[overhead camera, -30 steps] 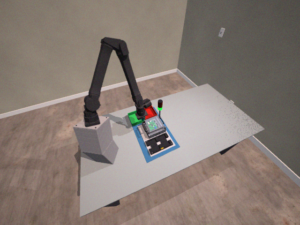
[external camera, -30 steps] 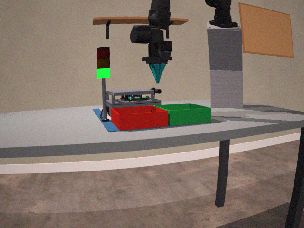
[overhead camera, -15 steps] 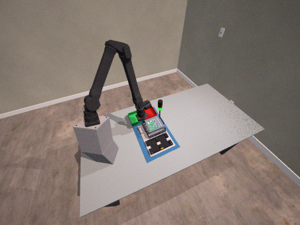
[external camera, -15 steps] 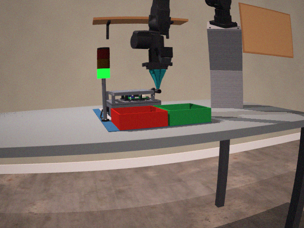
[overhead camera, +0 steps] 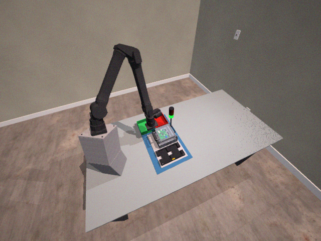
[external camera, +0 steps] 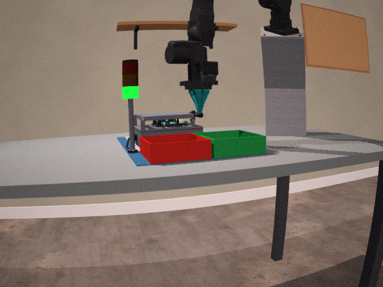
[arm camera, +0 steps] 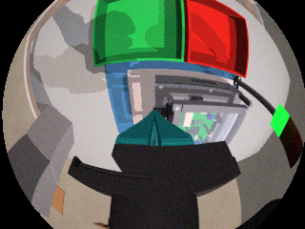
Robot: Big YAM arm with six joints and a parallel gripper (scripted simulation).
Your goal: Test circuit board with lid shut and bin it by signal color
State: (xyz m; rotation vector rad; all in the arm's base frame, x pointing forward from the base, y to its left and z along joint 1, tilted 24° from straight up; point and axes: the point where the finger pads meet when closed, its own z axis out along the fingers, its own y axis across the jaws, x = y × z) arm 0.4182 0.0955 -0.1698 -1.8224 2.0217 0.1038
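My hand is 1 cm short of the latch hook and 1 cm above it. Also, from my hand: tester lid 8 cm ahead, 6 cm to the right, 1 cm below; tester plate 8 cm ahead, 6 cm to the right, 4 cm below; green circuit board 7 cm ahead, 6 cm to the right, 3 cm below.
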